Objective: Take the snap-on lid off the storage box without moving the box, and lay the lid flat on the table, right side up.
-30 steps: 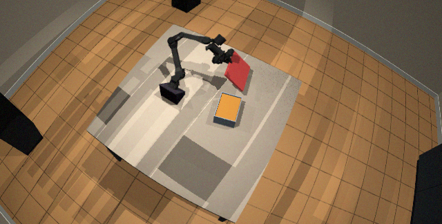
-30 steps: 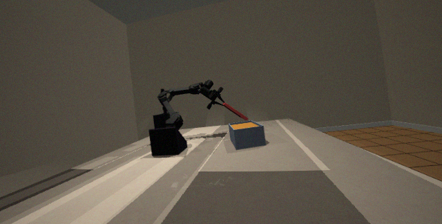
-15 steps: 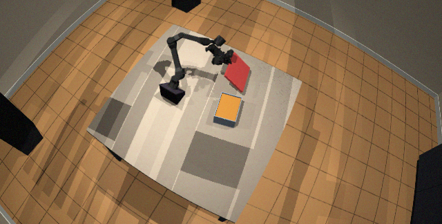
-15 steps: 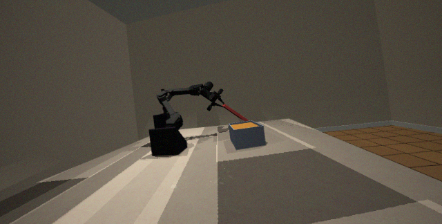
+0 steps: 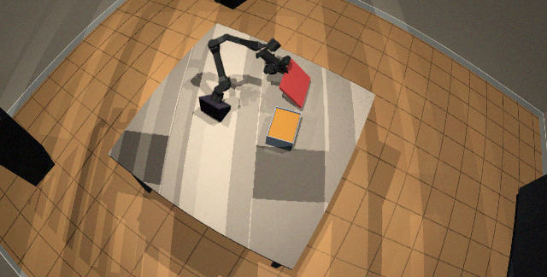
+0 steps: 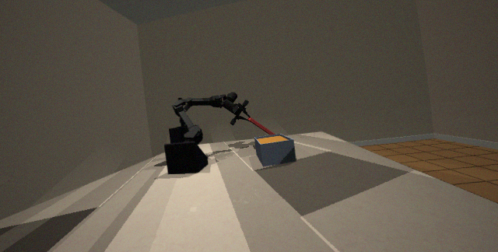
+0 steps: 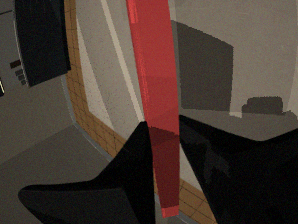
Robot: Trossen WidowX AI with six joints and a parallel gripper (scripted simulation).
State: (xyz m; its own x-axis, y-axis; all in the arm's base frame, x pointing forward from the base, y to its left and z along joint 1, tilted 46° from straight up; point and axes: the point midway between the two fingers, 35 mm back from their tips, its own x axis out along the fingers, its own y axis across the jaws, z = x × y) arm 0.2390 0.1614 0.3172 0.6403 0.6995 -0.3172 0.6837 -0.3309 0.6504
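My gripper tip is now 60 mm short of the red lid, 20 mm to the right of it and 50 mm above it. From my gripper tip the other things lie so: storage box 160 mm ahead, 240 mm to the right, 140 mm below.
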